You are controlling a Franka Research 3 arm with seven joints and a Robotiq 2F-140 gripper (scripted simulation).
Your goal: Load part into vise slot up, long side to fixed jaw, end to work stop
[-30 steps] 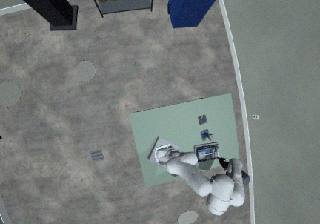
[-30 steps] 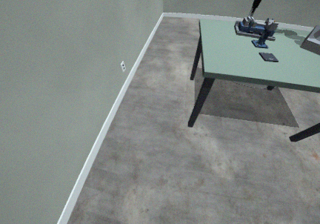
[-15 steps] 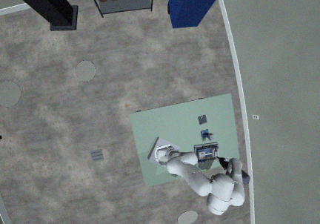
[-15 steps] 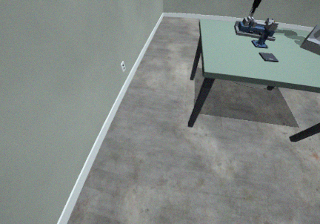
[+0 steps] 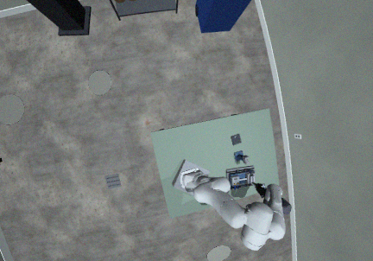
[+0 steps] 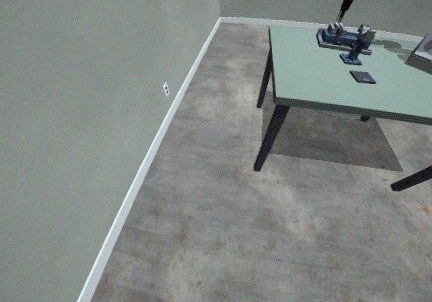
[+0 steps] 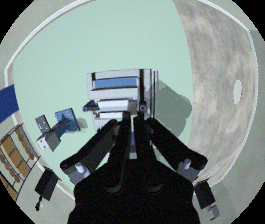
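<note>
My gripper is now 40 mm to the right of the part and 40 mm above it. Also, from my hand: vise 100 mm below, 70 mm behind, 30 mm to the left.
</note>
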